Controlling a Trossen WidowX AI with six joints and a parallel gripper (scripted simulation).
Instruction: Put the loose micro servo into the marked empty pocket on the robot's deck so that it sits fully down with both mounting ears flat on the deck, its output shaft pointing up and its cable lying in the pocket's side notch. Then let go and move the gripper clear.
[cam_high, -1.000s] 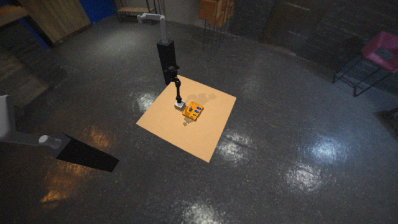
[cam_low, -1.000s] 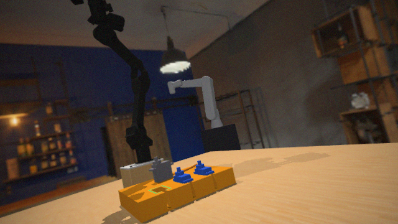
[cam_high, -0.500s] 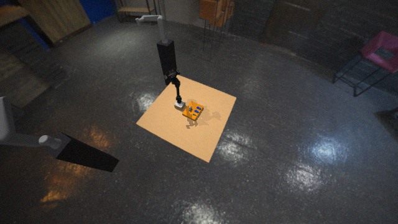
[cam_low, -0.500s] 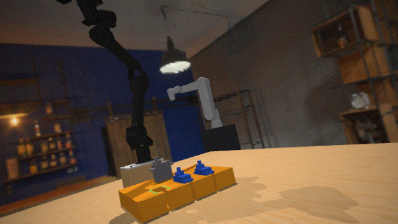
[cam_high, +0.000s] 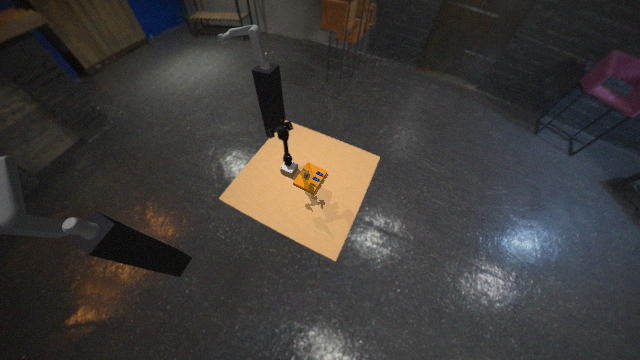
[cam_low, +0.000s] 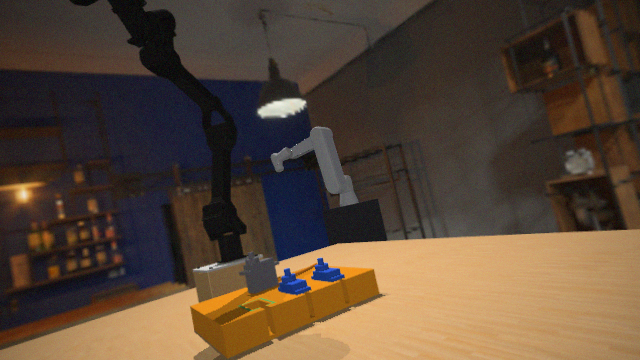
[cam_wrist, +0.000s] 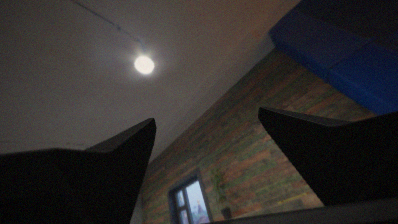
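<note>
My gripper tip is now 12 cm short of the orange deck, 20 cm to the right of it and 83 cm above it.
</note>
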